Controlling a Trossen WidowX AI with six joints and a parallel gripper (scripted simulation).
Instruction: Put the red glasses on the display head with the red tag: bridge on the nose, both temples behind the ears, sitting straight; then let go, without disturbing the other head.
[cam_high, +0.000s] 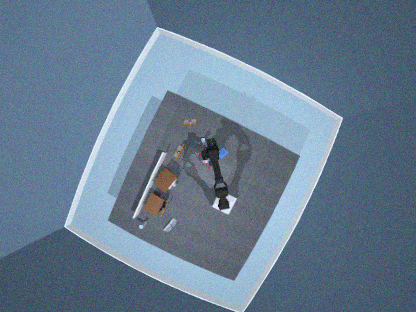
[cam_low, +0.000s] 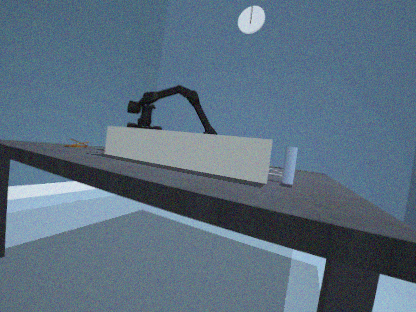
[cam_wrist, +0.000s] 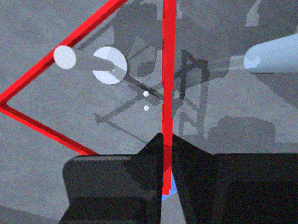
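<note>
Now: the small white disc 8 cm to the left of my gripper tip, 4 cm below it and 3 cm ahead of it. Round my gripper tip: long pale board 45 cm to the left, 36 cm ahead, 1 cm below; then blue square 7 cm behind, 6 cm below, 4 cm to the right.
</note>
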